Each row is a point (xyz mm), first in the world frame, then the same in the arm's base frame.
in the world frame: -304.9 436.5 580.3
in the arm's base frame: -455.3 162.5 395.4
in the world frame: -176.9 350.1 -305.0
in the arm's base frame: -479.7 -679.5 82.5
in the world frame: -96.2 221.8 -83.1
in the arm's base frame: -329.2 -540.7 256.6
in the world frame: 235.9 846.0 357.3
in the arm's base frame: -85.2 103.0 -212.4
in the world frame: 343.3 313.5 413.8
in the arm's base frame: 159.6 -83.4 238.8
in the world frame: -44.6 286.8 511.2
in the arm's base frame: -183.9 18.4 418.6
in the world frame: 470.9 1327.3 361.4
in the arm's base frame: 19.4 299.0 -699.7
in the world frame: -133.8 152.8 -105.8
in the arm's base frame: -352.1 -588.5 318.9
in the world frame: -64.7 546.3 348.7
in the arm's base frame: -298.1 -14.3 135.7
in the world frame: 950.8 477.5 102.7
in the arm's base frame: 637.2 -332.6 -211.1
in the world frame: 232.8 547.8 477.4
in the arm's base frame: 8.5 82.4 94.4
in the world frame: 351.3 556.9 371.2
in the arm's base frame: 98.7 -17.0 8.6
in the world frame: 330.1 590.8 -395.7
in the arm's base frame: -74.9 -690.8 -316.5
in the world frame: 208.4 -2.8 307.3
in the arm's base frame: 89.7 -306.8 512.3
